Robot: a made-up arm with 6 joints.
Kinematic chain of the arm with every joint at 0, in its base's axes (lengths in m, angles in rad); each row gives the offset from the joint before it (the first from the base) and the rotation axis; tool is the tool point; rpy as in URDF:
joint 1: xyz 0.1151 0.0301 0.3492 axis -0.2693 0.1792 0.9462
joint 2: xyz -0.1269 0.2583 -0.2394 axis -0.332 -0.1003 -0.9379
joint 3: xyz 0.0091 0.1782 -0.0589 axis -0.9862 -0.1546 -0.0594
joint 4: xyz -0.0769 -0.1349 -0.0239 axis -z
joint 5: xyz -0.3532 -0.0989 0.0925 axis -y
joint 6: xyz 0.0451 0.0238 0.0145 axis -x
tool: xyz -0.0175 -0.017 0.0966 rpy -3.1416 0 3.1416
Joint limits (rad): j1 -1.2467..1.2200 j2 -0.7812..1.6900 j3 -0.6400..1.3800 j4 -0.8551..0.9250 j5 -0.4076..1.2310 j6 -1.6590..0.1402
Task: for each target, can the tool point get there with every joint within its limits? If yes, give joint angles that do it. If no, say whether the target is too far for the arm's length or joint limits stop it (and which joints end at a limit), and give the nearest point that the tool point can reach.
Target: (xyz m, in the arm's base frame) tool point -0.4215 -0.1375 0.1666
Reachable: yes | joints 0.3690 -0.2895 -0.2373 0.1549 0.9909 -1.0440
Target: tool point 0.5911 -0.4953 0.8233
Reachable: no: joint limits stop it (at a limit: joint 1, joint 2, joint 5) | nearest point 0.1326 -0.2978 0.4951 | short by 0.597 m
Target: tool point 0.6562 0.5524 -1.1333
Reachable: no: too far | nearest point 0.3922 0.4703 -0.3280 | short by 0.851 m
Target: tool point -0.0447 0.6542 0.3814
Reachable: yes | joints -0.3957 0.9768 0.7330 -0.5656 0.4603 -1.3284
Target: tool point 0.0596 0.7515 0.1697
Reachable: yes | joints -0.5724 1.2434 0.0407 -0.1690 0.5115 -1.2399
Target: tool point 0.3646 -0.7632 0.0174
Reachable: no: joint limits stop it (at a limit: joint 1, joint 3, joint 5) | nearest point 0.1437 -0.4743 0.0694 | short by 0.367 m
